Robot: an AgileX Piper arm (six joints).
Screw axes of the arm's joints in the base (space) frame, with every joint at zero. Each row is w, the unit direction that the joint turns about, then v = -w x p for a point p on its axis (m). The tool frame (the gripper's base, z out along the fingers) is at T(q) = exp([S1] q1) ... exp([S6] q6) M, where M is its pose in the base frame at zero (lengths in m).
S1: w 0 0 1 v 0 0 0
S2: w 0 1 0 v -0.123 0 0
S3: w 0 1 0 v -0.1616 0 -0.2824
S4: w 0.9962 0 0.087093 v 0 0.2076 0
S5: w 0 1 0 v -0.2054 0 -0.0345
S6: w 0.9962 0 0.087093 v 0 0.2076 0
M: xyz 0.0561 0 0.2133 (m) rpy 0 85 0 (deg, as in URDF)
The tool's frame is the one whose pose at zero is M.
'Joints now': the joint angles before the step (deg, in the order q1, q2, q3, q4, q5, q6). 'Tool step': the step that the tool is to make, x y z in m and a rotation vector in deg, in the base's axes. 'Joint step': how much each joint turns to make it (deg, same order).
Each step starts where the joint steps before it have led.
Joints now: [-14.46, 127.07, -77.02, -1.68, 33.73, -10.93]
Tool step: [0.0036, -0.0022, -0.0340, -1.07, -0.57, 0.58]
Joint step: [0.00, 5.08, -0.24, -1.91, -5.65, 1.02]
